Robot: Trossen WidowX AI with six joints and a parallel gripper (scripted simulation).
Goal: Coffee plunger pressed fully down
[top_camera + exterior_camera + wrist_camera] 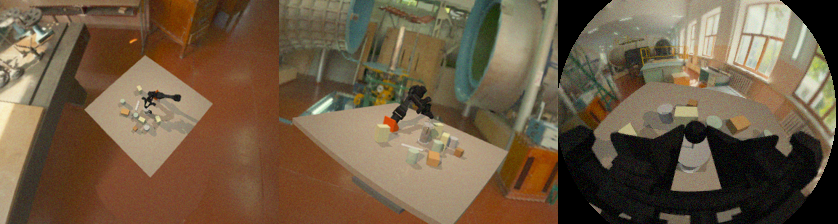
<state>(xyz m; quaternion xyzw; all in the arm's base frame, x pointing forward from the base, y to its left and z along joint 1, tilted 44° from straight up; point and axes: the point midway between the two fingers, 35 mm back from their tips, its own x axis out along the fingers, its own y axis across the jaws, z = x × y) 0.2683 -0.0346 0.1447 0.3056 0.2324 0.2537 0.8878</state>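
My gripper tip is 2 cm past the coffee press, 1 cm to the right of it and 10 cm above it. Round my gripper tip: orange block: 21 cm ahead, 19 cm to the right, 18 cm below; small brown block: 25 cm ahead, 8 cm to the left, 18 cm below.
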